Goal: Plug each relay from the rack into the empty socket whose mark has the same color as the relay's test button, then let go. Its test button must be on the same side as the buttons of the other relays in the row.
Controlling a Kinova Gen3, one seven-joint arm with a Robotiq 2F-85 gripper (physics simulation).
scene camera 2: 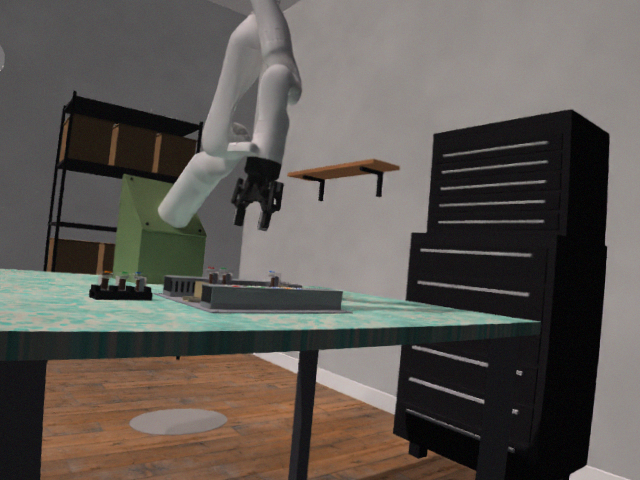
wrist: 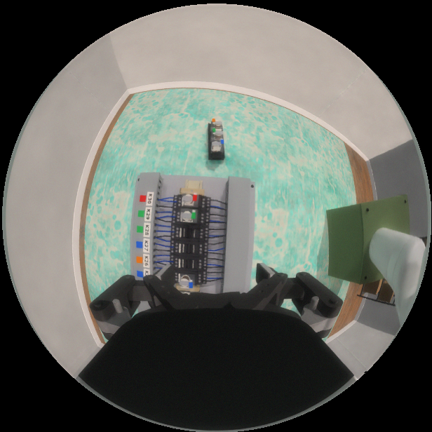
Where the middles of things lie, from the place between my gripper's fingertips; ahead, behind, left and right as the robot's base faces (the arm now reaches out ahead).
I see the grey panel [wrist: 214,187] 30 mm ahead of my hand, 10 mm to the left of it and 160 mm below it.
